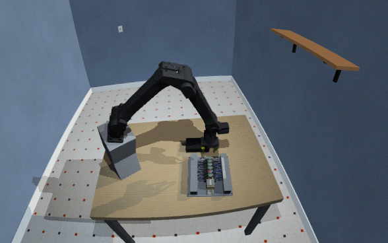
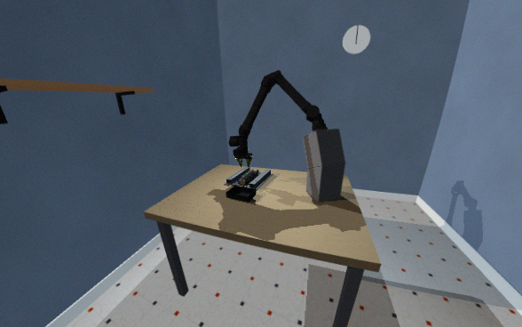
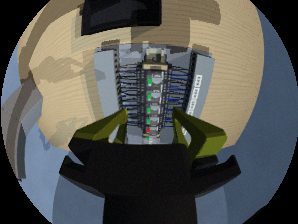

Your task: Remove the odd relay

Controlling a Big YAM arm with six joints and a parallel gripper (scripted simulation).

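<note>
The relay lies 1 cm behind my hand, 10 cm to the right of it and 9 cm below it. The rest, counted from my hand: black tray: 3 cm behind, 19 cm to the left, 12 cm below.
</note>
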